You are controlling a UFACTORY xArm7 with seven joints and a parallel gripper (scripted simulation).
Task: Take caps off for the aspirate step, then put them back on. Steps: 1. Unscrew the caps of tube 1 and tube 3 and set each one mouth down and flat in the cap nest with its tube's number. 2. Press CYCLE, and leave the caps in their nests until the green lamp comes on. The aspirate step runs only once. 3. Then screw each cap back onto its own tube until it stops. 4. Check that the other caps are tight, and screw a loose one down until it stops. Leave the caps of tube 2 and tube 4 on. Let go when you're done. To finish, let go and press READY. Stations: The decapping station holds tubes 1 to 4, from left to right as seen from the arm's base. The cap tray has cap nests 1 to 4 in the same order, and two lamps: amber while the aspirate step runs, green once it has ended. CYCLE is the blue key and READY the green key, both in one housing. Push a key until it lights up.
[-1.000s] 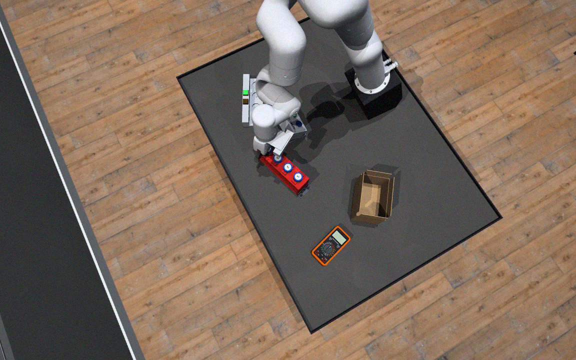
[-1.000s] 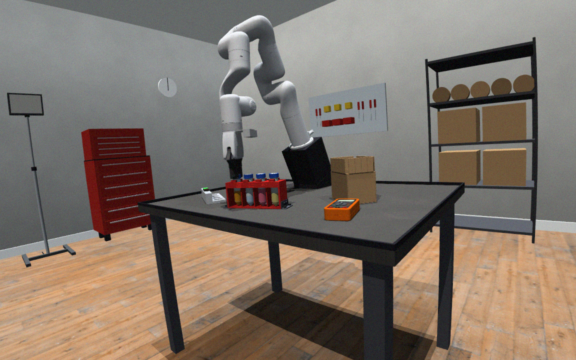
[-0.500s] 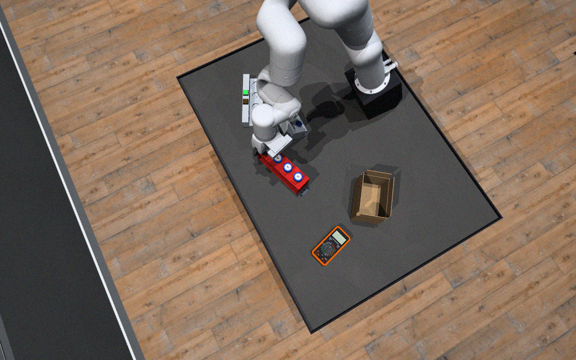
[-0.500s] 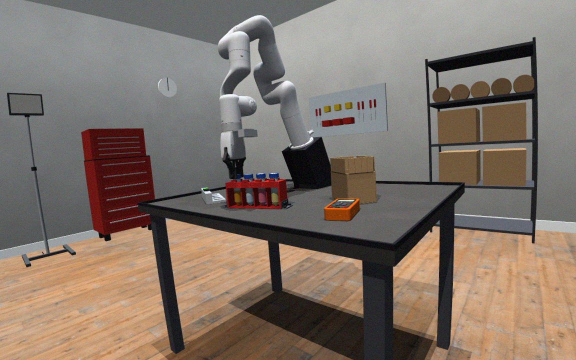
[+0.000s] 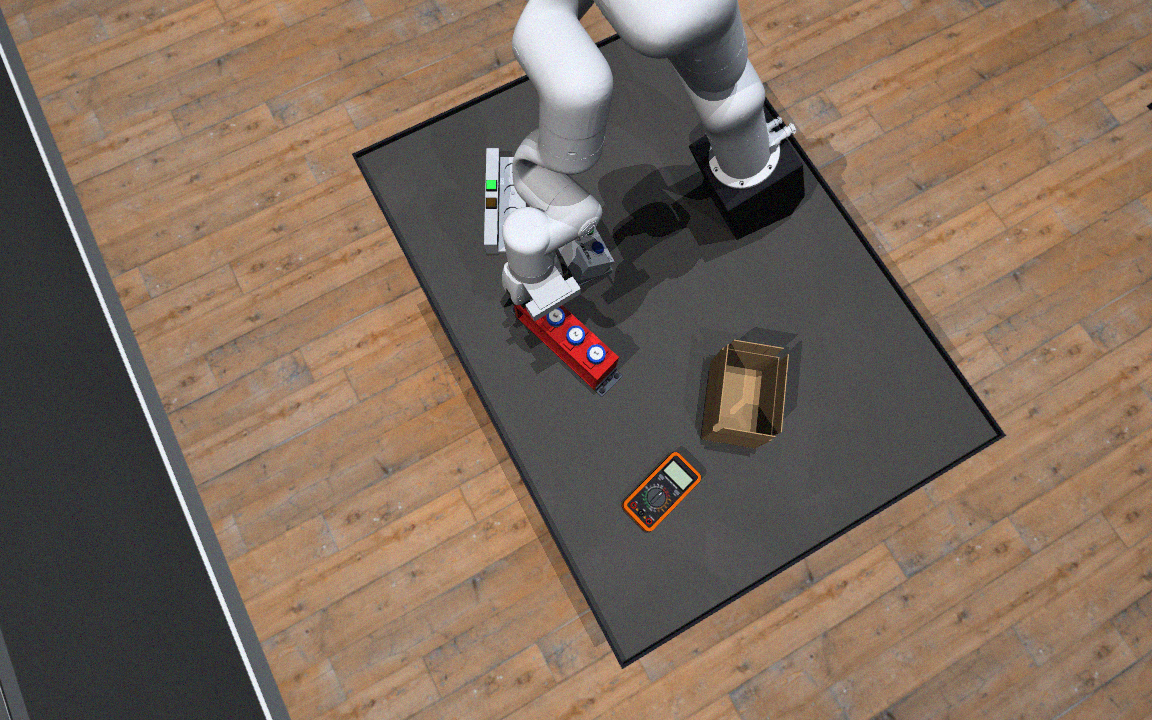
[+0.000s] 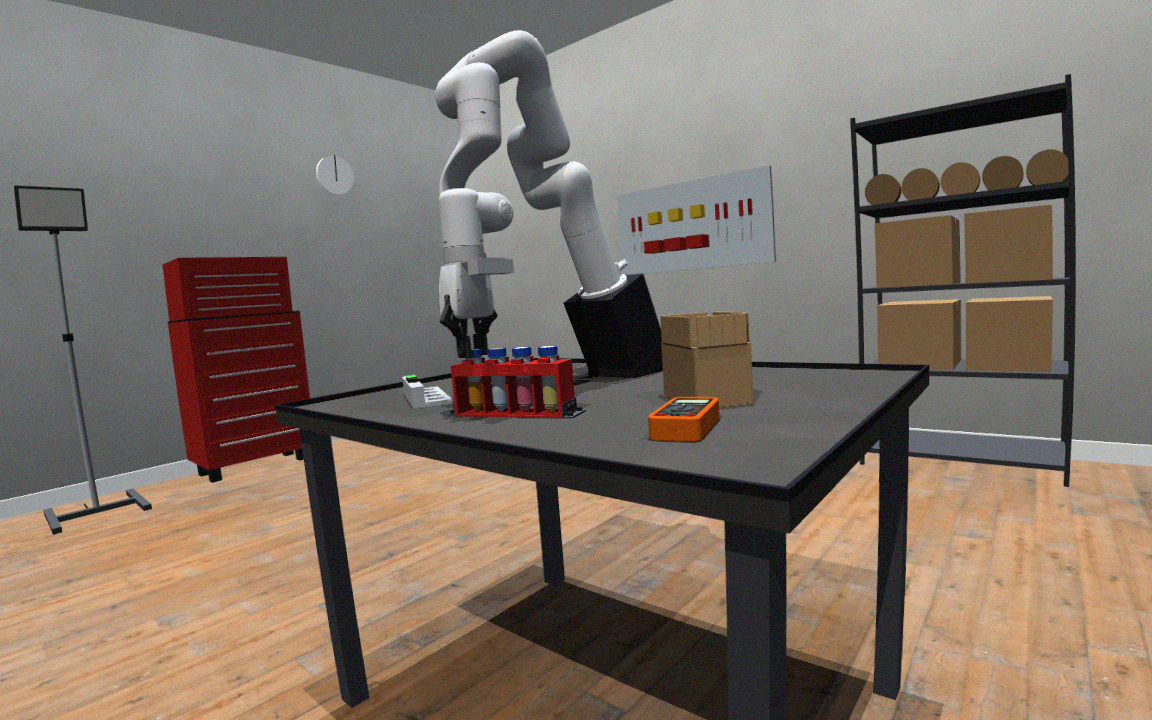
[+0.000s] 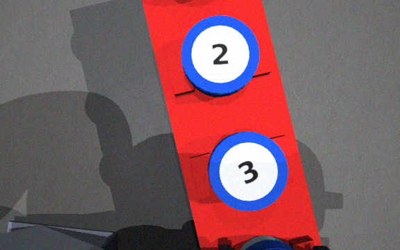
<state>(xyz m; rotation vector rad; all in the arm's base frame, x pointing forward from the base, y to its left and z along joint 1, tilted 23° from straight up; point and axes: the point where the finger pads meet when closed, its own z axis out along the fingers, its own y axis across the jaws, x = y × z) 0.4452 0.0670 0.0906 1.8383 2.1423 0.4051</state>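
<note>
Right now my hand is 16 cm past the green key, 11 cm to the left of it and 6 cm above it. From my hand the other things lie so: blue key (16 cm behind, 7 cm to the right, 6 cm below); key housing (14 cm behind, 9 cm to the right, 8 cm below); orange multimeter (42 cm to the left, 11 cm below, 8 cm behind).
</note>
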